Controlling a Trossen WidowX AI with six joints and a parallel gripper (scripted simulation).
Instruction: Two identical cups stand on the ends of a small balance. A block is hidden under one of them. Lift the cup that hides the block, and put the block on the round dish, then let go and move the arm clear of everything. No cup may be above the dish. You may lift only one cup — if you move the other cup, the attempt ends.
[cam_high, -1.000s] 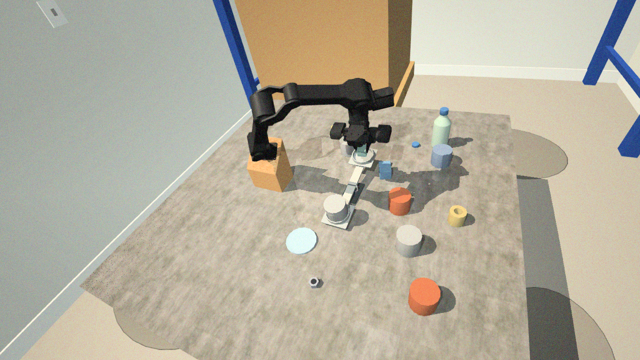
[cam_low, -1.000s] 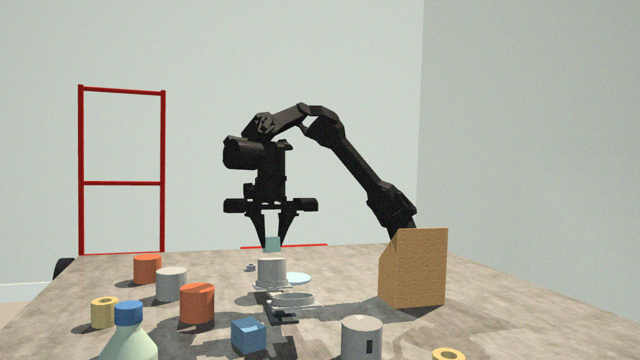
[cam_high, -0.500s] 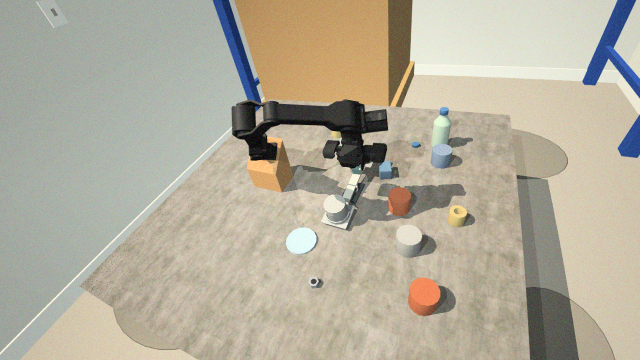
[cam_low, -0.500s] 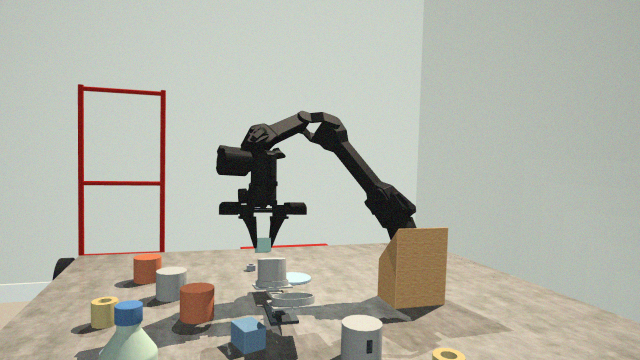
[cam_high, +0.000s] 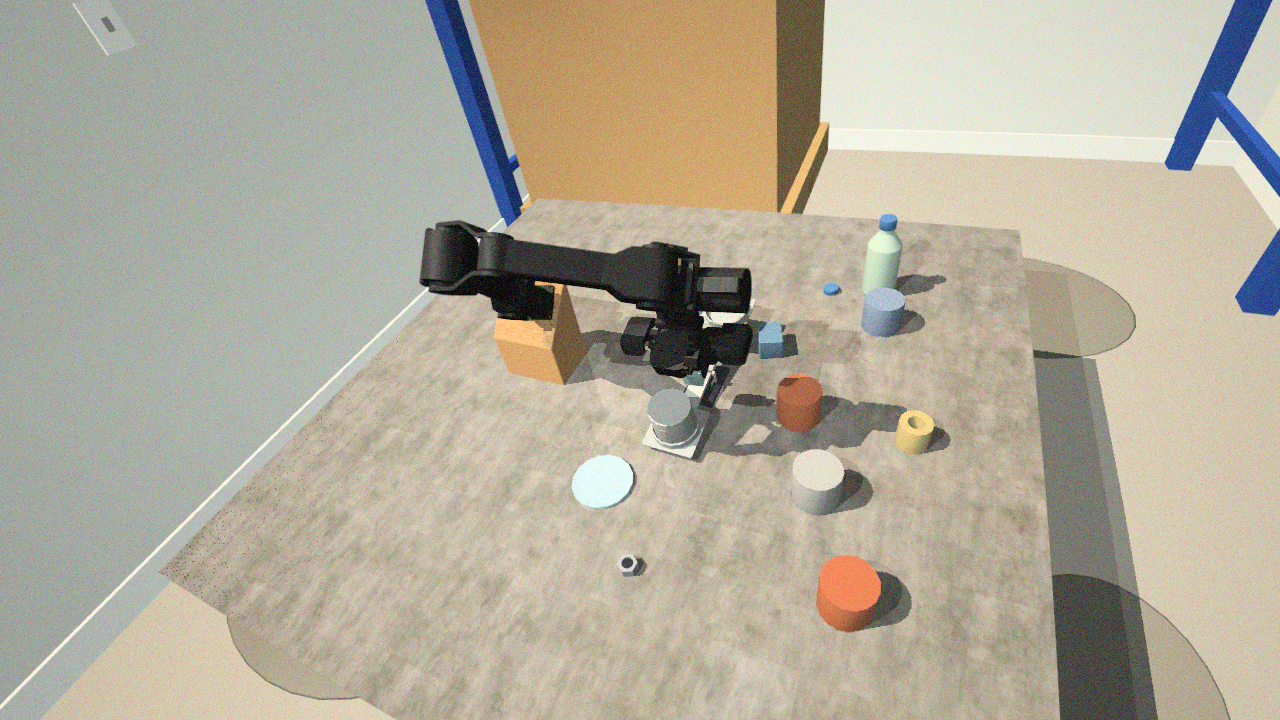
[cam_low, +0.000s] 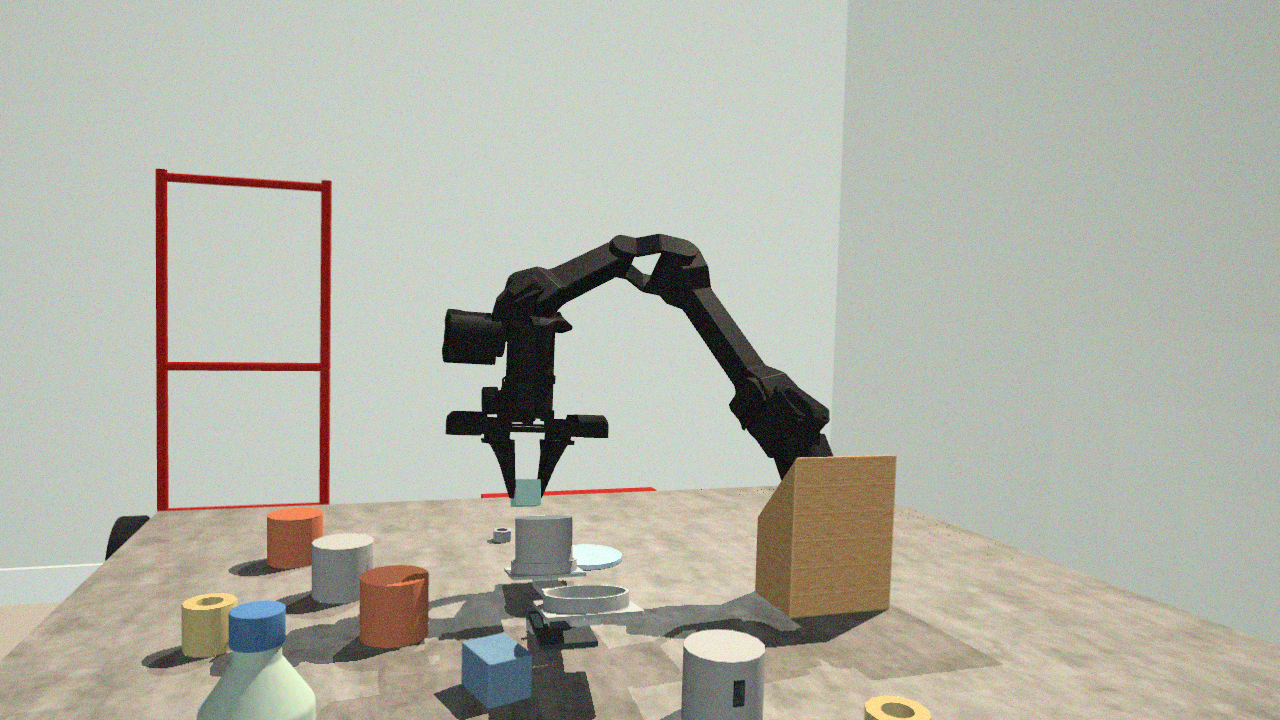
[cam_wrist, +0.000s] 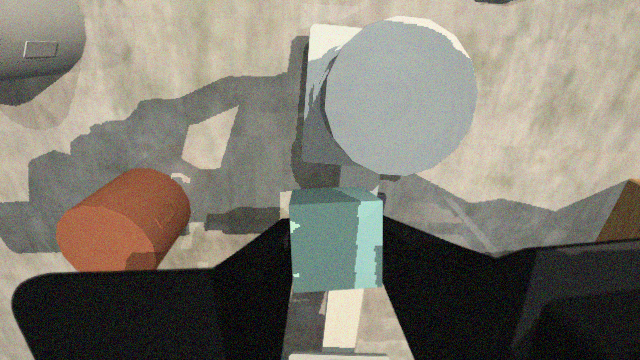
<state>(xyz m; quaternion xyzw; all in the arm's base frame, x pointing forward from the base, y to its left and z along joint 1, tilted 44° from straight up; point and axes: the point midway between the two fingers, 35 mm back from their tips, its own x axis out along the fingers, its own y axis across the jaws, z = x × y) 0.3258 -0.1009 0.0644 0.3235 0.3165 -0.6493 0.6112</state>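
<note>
My gripper tip is now 13 cm past the pale blue round dish, 14 cm to the left of it and 12 cm above it. From my gripper tip the other things lie so: small nut: 4 cm behind, 27 cm to the right, 12 cm below; blue block: 8 cm ahead, 22 cm to the left, 11 cm below; mint-green block: 1 cm above.
</note>
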